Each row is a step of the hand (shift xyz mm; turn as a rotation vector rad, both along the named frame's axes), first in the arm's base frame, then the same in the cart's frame.
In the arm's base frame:
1: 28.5 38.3 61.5 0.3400 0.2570 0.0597
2: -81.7 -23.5 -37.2 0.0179 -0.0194 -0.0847
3: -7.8 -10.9 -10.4 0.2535 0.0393 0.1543
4: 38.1 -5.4 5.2 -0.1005 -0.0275 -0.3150
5: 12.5 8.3 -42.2 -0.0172 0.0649 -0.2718
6: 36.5 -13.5 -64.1 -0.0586 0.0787 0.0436
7: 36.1 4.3 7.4 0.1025 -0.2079 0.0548
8: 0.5 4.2 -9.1 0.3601 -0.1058 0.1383
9: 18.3 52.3 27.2 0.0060 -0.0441 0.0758
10: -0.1 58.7 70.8 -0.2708 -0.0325 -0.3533
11: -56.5 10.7 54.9 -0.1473 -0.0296 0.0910
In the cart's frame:
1: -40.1 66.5 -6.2 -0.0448 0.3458 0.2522
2: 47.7 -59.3 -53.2 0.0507 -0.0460 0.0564
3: 5.7 -15.9 -1.2 -0.1952 0.1706 0.1498
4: -20.7 8.5 31.7 0.2717 -0.1811 0.0586
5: 32.8 -6.3 29.8 0.2528 -0.0593 0.1048
6: 30.5 -27.1 62.9 0.0259 0.0688 -0.0782
7: -16.9 17.2 28.1 -0.1834 -0.1279 0.0821
8: 9.1 0.1 4.3 -0.2932 0.0695 0.2631
9: -2.3 61.7 -0.6 -0.0838 -0.0056 -0.0261
10: -26.8 79.6 -37.5 0.3618 -0.2506 -0.0739
11: -17.3 15.1 -76.1 -0.0325 -0.0315 -0.1697

